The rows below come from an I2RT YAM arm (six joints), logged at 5 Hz.
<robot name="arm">
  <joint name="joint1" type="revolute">
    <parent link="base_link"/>
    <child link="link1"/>
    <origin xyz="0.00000 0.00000 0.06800"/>
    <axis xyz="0 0 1"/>
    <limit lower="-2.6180" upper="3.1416"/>
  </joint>
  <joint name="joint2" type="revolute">
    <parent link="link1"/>
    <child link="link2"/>
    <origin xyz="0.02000 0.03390 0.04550" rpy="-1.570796 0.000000 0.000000"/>
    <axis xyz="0 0 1"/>
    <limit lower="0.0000" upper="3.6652"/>
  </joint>
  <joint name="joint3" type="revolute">
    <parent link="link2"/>
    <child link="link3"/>
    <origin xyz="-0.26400 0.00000 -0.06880" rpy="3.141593 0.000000 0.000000"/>
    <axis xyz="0 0 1"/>
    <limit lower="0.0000" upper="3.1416"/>
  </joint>
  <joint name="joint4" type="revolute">
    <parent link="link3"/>
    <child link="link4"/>
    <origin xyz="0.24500 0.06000 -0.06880"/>
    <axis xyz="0 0 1"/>
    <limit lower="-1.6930" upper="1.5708"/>
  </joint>
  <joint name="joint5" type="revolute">
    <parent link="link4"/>
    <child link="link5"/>
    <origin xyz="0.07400 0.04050 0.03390" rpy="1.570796 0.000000 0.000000"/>
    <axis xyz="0 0 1"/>
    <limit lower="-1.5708" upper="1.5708"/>
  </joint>
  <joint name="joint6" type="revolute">
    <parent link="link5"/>
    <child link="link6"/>
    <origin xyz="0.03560 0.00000 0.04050" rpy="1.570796 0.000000 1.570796"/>
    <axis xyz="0 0 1"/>
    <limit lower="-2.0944" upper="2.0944"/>
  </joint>
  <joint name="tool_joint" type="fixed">
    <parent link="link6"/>
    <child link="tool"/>
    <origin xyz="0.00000 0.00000 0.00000" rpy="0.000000 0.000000 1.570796"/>
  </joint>
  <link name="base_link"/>
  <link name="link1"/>
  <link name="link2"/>
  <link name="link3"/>
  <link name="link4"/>
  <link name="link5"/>
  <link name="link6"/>
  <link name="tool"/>
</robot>
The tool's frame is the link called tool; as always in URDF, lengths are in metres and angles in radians.
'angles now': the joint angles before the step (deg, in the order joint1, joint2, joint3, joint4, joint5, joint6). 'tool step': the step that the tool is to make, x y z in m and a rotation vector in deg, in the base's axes. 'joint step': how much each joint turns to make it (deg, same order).
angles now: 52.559 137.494 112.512 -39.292 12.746 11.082
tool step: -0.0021 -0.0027 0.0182 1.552 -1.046 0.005
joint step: -0.004 -2.531 -0.635 -0.037 -0.105 0.043
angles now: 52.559 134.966 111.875 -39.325 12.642 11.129
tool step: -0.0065 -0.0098 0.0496 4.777 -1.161 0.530
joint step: -0.241 -6.413 -0.472 -1.511 -2.111 0.327
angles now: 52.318 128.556 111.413 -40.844 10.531 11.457
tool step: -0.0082 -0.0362 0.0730 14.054 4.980 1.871
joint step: -2.955 -11.547 -3.296 -0.706 -13.141 3.546
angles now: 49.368 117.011 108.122 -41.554 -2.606 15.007
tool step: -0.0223 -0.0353 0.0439 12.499 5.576 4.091
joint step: -1.934 -11.083 -7.398 2.649 -13.244 4.084
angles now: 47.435 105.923 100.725 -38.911 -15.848 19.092
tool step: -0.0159 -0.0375 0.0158 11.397 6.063 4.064
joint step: -3.221 -9.725 -10.436 6.553 -13.575 4.826
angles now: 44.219 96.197 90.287 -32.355 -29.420 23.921
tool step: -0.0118 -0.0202 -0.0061 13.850 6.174 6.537
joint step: -2.200 -6.731 -12.752 16.537 -15.159 9.076
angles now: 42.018 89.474 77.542 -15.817 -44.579 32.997
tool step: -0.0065 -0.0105 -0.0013 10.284 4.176 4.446
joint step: -1.185 -3.469 -8.494 17.643 -9.107 11.756
